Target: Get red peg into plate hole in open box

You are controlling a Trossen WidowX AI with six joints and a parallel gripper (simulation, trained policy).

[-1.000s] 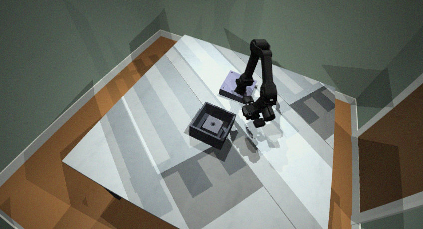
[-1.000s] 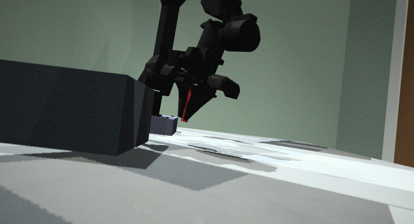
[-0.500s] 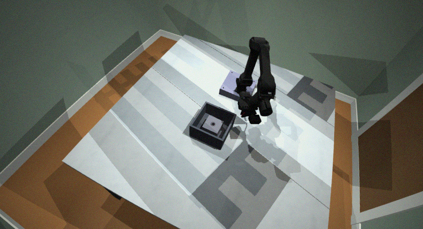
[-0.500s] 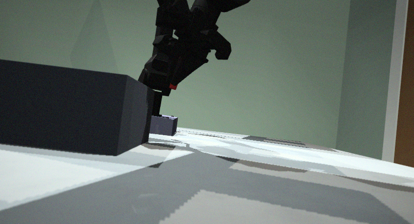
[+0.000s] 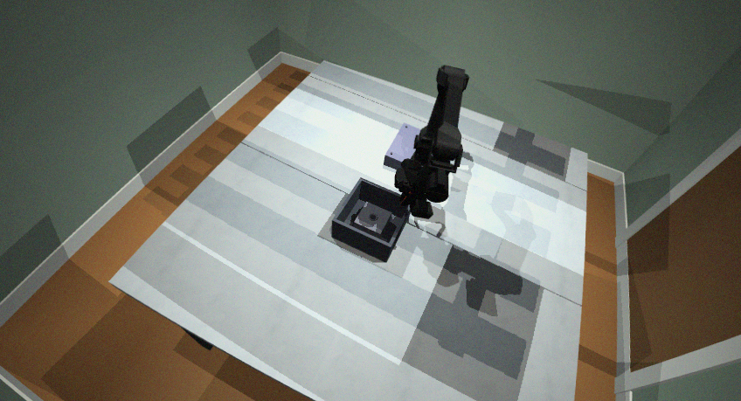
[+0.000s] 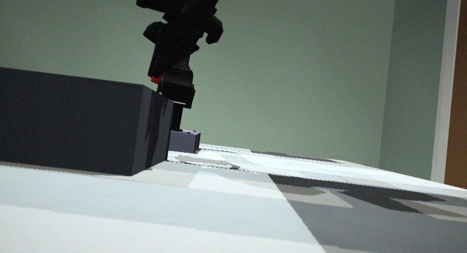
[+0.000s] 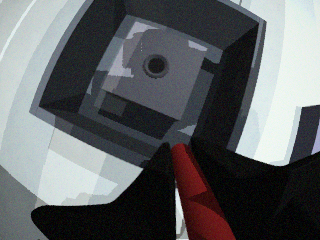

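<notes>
The red peg is 30 mm above my gripper tip, 10 mm to the left of it and 10 mm behind it. The rest, counted from my gripper tip: grey plate (80 mm below, 60 mm to the right, 40 mm ahead); dark box (100 mm below, 60 mm to the right, 40 mm ahead).
</notes>
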